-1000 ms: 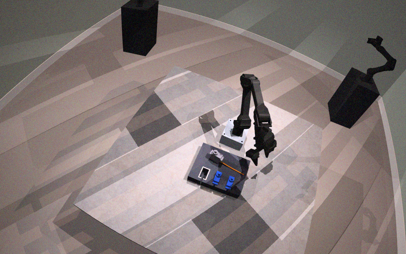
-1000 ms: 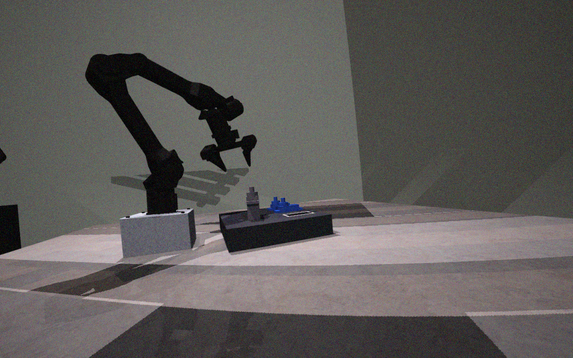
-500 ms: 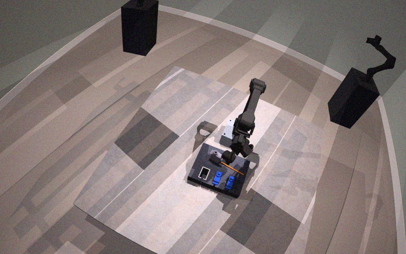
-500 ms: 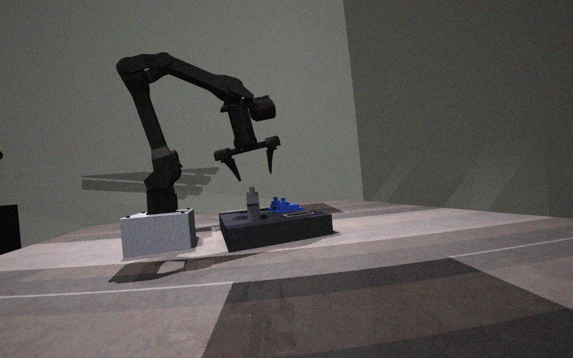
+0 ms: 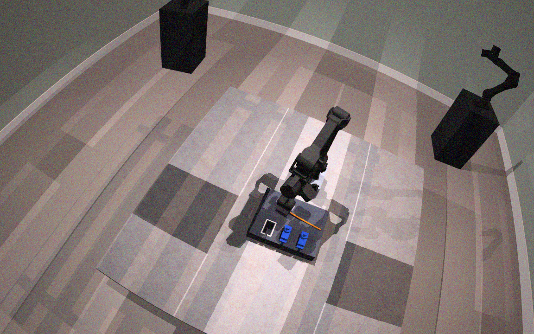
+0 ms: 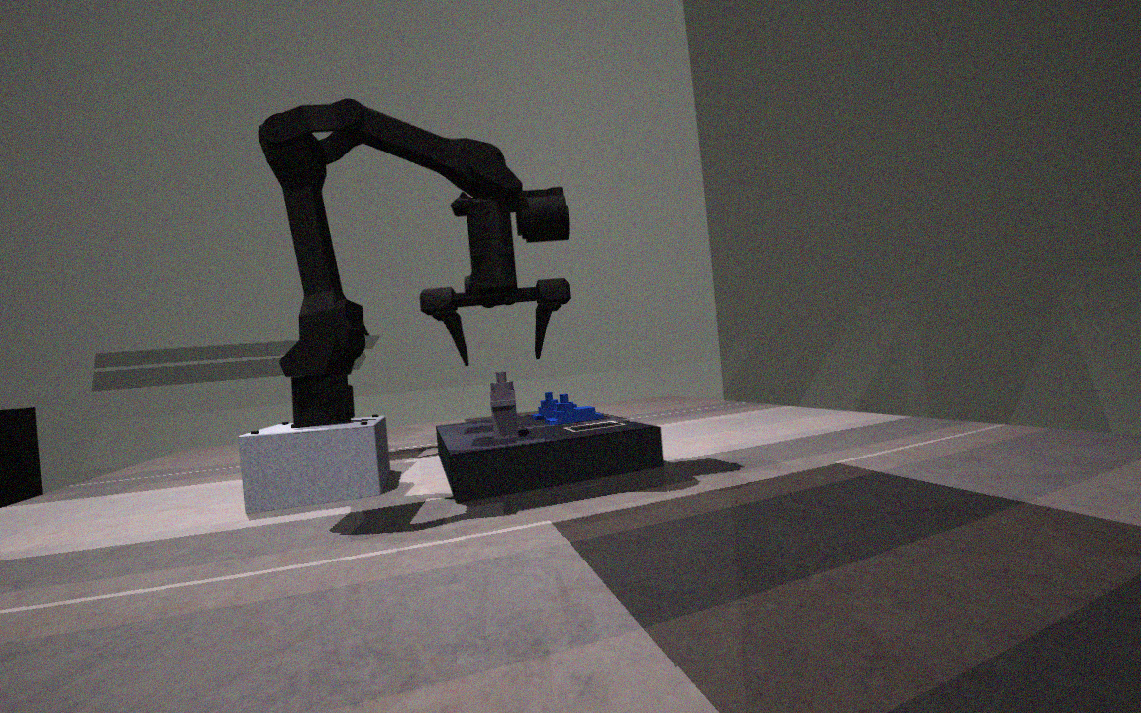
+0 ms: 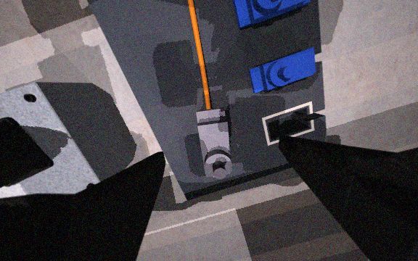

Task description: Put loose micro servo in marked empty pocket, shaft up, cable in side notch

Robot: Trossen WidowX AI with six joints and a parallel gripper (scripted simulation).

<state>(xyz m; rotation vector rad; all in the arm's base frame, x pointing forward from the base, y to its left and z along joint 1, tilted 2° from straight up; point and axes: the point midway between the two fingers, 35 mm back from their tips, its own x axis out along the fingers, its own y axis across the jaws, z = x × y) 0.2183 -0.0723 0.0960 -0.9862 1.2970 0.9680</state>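
Right now the dark deck is 3 cm to the left of my gripper tip and 11 cm below it.
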